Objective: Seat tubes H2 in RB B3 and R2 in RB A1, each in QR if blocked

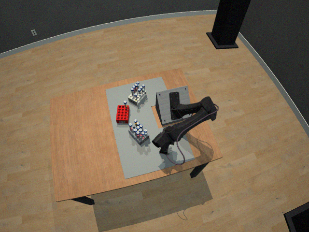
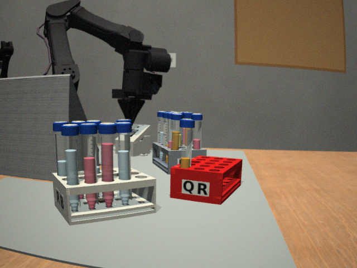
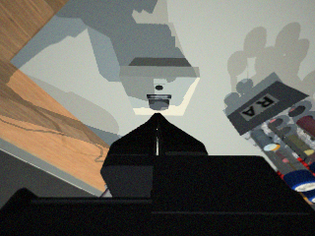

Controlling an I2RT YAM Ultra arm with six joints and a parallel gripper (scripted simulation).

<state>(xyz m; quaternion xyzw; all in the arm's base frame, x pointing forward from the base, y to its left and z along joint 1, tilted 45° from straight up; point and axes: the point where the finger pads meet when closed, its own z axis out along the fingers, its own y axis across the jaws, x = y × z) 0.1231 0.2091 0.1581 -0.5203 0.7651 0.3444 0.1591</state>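
The done button box is 40 mm below my hand and 10 mm to the left of it. From my hand the other things lie so: red rack QR 320 mm to the right, 250 mm ahead, 60 mm below; then white rack RB 460 mm to the right, 120 mm ahead, 60 mm below; then grey rack RA 160 mm ahead, 140 mm to the right, 60 mm below.
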